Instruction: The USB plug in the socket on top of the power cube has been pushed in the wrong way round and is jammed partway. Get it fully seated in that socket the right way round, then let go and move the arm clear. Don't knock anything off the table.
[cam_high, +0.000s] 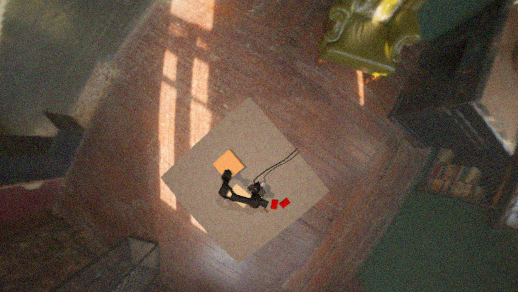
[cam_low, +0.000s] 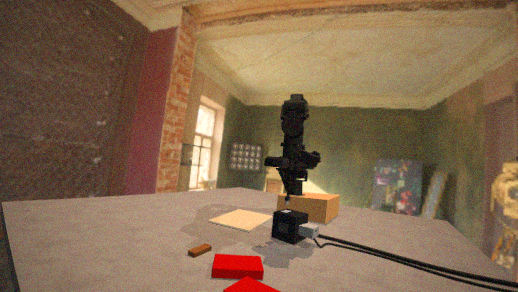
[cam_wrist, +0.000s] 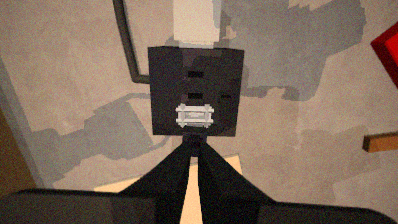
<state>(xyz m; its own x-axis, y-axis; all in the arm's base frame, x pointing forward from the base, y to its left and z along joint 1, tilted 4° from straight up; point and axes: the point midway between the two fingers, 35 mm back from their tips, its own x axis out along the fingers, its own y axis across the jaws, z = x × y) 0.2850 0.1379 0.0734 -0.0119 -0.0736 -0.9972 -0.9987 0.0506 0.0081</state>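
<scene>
Right now my gripper tip is 2 cm above the dark USB plug. Round my gripper tip: small brown block 26 cm ahead, 6 cm to the right, 13 cm below; silver-framed socket 7 cm below; beige flat sheet 2 cm behind, 19 cm to the right, 13 cm below.
</scene>
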